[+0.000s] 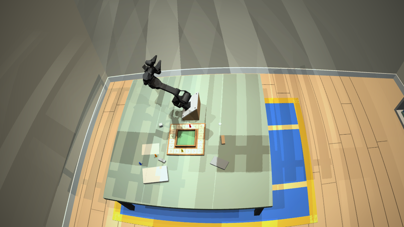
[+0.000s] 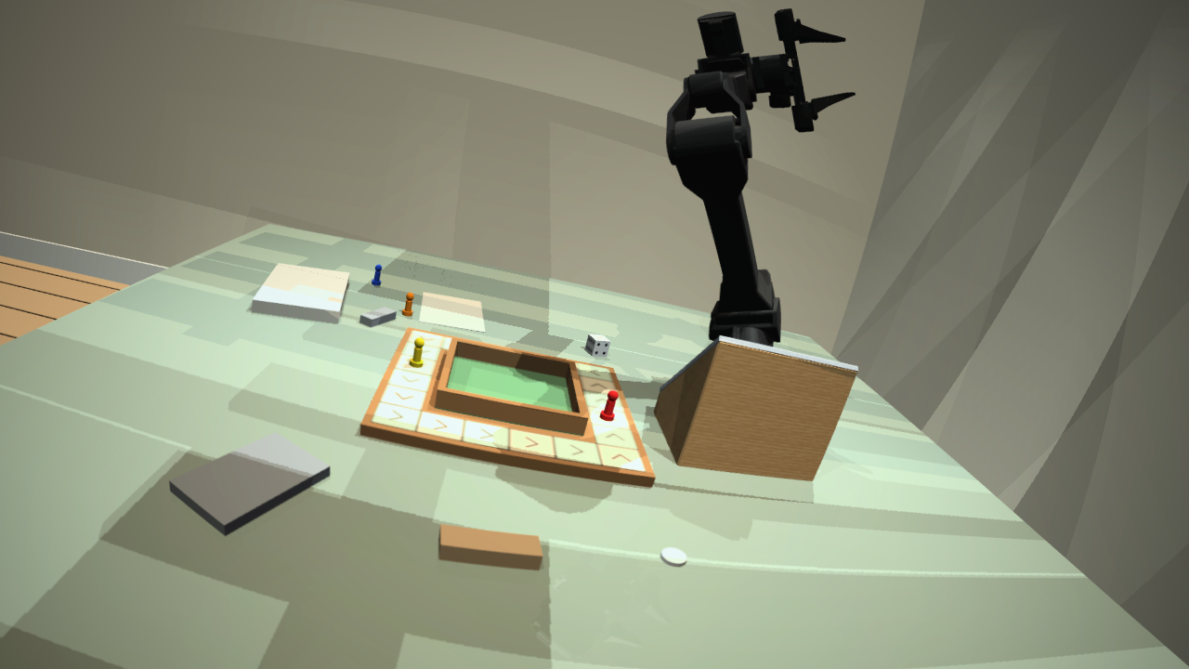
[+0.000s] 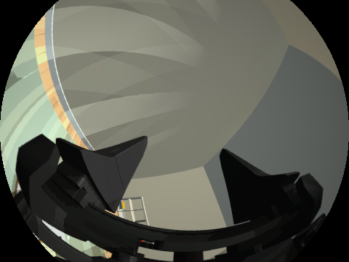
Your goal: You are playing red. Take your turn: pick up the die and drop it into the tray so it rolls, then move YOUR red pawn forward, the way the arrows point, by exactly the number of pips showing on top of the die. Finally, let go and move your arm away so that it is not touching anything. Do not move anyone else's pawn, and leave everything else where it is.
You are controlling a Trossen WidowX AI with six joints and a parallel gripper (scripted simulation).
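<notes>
My gripper tip is 520 mm above the die, 240 mm short of it and 80 mm to the left of it. Round my gripper tip: yellow pawn (500 mm below, 500 mm ahead, 100 mm to the left); green tray (520 mm below, 390 mm ahead, 130 mm to the left); red pawn (500 mm below, 290 mm ahead, 160 mm to the left).
</notes>
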